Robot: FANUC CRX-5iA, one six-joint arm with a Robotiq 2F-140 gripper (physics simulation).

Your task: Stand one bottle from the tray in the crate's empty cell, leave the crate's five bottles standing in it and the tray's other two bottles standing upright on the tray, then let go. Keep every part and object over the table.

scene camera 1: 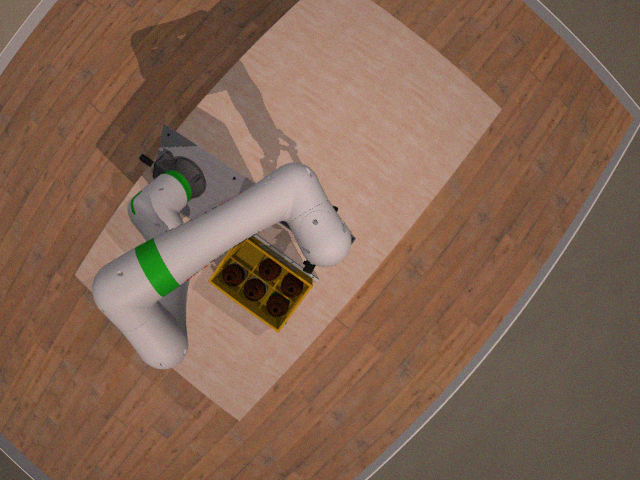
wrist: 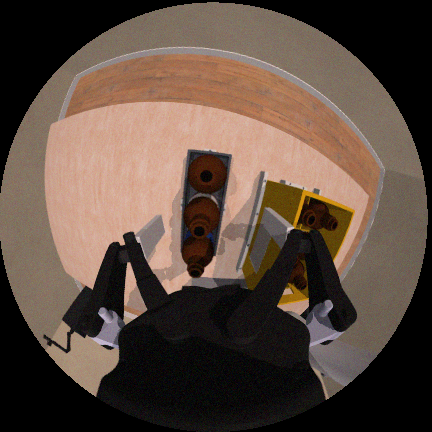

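Where they show: gripper, between the fingertips: (wrist: 212,220); arm's base, origin of its link: (scene camera 1: 188,176).
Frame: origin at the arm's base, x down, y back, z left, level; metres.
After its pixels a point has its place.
The yellow crate (scene camera 1: 245,305) @(x -0.015, y -0.385, z -0.241 m) (wrist: 329,201) @(x -0.029, y -0.520, z -0.143 m) holds five brown bottles upright. Its empty cell (scene camera 1: 247,251) @(x 0.139, y -0.286, z -0.115 m) is the upper left corner one in the scene view. In the wrist view the narrow grey tray (wrist: 228,172) carries three upright brown bottles in a row: a far one (wrist: 208,184) @(x -0.013, y -0.511, z 0.072 m), a middle one (wrist: 201,212) @(x 0.024, y -0.457, z 0.079 m) and a near one (wrist: 197,250) @(x 0.028, y -0.376, z 0.081 m). The tray is hidden under the arm in the scene view. My gripper (wrist: 212,220) @(x -0.034, y -0.468, z 0.062 m) is open and empty above the tray, its pads wide apart. The right pad covers part of the crate in the wrist view.
The crate stands beside the tray, to its right in the wrist view. The arm (scene camera 1: 222,224) @(x -0.472, y -0.278, z -0.006 m) passes over the table (scene camera 1: 372,129) @(x 0.146, y -0.421, z 0.491 m) close to the crate's empty cell in the scene view. A grey base plate (scene camera 1: 219,175) @(x -0.061, y -0.107, z 0.061 m) lies under the arm's base.
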